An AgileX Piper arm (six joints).
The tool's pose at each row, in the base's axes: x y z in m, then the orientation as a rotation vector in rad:
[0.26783, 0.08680, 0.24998, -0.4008, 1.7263, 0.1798]
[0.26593, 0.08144, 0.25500, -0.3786, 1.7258, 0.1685]
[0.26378, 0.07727, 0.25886, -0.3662, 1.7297, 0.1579]
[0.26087, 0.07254, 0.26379, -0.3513, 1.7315, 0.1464]
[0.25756, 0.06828, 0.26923, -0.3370, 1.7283, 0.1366]
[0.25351, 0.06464, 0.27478, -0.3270, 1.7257, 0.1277]
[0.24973, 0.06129, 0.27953, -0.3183, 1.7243, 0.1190]
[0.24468, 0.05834, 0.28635, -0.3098, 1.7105, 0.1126]
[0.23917, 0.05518, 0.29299, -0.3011, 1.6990, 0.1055]
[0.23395, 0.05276, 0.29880, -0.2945, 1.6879, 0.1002]
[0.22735, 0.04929, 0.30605, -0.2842, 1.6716, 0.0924]
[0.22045, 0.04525, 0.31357, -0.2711, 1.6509, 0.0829]
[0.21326, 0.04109, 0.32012, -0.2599, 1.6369, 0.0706]
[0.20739, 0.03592, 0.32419, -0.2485, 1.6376, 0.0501]
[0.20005, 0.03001, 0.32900, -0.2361, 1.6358, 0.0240]
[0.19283, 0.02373, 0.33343, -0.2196, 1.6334, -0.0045]
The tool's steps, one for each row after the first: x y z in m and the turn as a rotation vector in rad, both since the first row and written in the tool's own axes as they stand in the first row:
[-0.00373, -0.00479, -0.00455, 0.0203, -0.0029, 0.0080]
[-0.00649, -0.00827, -0.00870, 0.0343, 0.0001, 0.0110]
[-0.01009, -0.01210, -0.01394, 0.0504, 0.0009, 0.0147]
[-0.01420, -0.01540, -0.01950, 0.0653, -0.0033, 0.0179]
[-0.01841, -0.01787, -0.02555, 0.0770, -0.0062, 0.0190]
[-0.02194, -0.02008, -0.03110, 0.0879, -0.0078, 0.0196]
[-0.02735, -0.02168, -0.03808, 0.0976, -0.0217, 0.0189]
[-0.03249, -0.02329, -0.04553, 0.1079, -0.0333, 0.0184]
[-0.03699, -0.02423, -0.05229, 0.1158, -0.0444, 0.0176]
[-0.04251, -0.02579, -0.06097, 0.1277, -0.0608, 0.0169]
[-0.04816, -0.02780, -0.07016, 0.1426, -0.0816, 0.0162]
[-0.05280, -0.02972, -0.07948, 0.1581, -0.0952, 0.0140]
[-0.05505, -0.03279, -0.08743, 0.1785, -0.0932, 0.0102]
[-0.05768, -0.03610, -0.09713, 0.2035, -0.0928, 0.0035]
[-0.05990, -0.03975, -0.10677, 0.2324, -0.0929, -0.0020]

